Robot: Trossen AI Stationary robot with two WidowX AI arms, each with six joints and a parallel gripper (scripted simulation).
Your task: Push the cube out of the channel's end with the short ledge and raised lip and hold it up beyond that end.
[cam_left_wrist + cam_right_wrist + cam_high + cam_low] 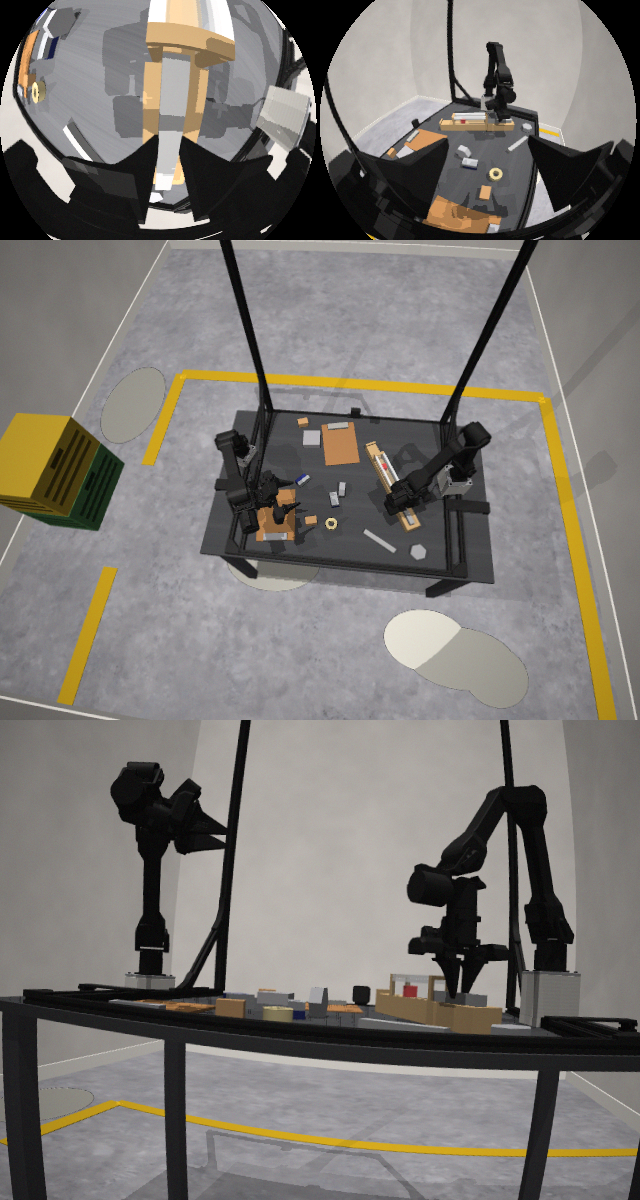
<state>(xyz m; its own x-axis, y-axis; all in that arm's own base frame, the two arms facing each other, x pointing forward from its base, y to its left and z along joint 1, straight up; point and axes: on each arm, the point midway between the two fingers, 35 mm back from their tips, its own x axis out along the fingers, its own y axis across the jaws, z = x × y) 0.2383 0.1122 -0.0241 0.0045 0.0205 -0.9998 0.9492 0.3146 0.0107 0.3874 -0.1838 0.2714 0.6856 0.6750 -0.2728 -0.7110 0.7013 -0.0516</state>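
My left gripper is now 140 mm past the wooden bridge, 80 mm to the left of it and 30 mm above it.
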